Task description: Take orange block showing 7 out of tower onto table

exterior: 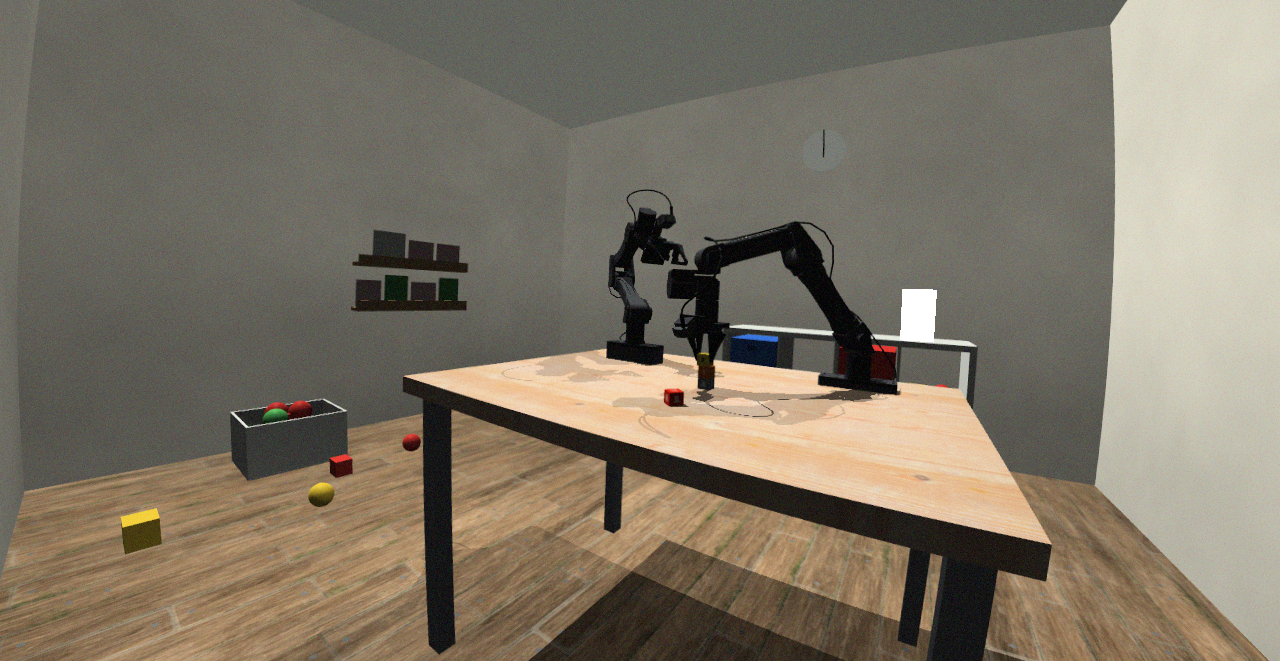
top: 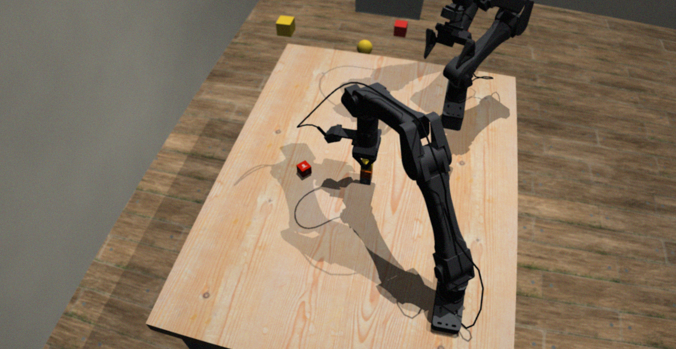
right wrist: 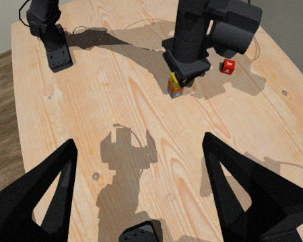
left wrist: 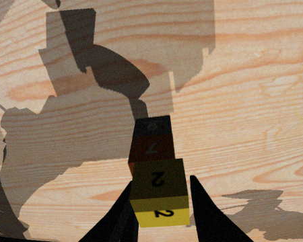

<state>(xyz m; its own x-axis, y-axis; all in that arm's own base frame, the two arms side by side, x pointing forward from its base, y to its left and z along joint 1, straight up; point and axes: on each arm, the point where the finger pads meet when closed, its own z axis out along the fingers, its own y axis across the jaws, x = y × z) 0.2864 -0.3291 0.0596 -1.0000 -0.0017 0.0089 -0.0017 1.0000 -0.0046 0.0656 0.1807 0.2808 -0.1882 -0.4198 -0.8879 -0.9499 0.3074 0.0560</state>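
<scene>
My left hand is 30 mm above the orange block showing 7 and 10 mm to the right of it. From my left hand the other things lie so: grey block showing 9 (60 mm below, 10 mm to the left); yellow block showing 2 (right at my left hand).
My right hand is 29 cm above the orange block showing 7, 18 cm to the right of it and 18 cm short of it. The rest, counted from my right hand: grey block showing 9 (32 cm below, 18 cm to the left, 18 cm ahead); then yellow block showing 2 (26 cm below, 18 cm to the left, 17 cm ahead).
</scene>
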